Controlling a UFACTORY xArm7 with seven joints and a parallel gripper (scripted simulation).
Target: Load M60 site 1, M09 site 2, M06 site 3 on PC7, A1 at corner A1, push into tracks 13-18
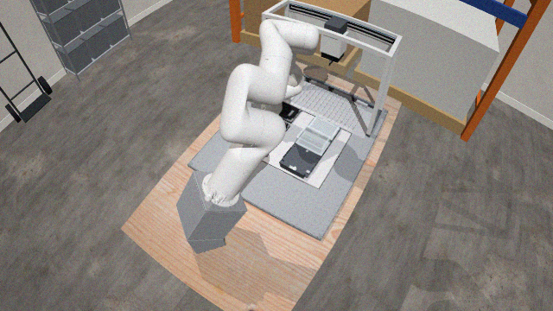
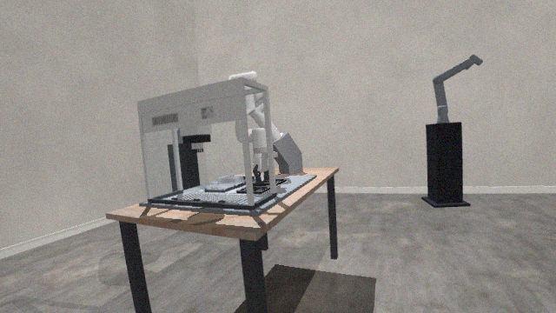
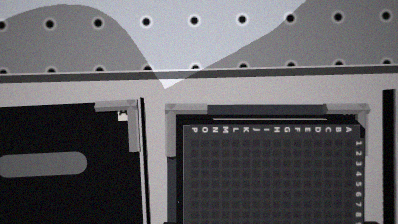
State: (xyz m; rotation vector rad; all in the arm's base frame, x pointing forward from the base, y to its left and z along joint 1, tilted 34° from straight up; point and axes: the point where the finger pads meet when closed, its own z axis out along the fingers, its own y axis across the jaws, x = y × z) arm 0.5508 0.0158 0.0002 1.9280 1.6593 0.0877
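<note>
Now: the deep-well block M09 10 mm below my hand. Round my hand: dark plate carrier PC7 (200 mm to the right, 40 mm behind, 10 mm below); white apron (120 mm to the right, 30 mm below, 30 mm behind); 96-well plate M06 (200 mm to the right, 40 mm behind).
</note>
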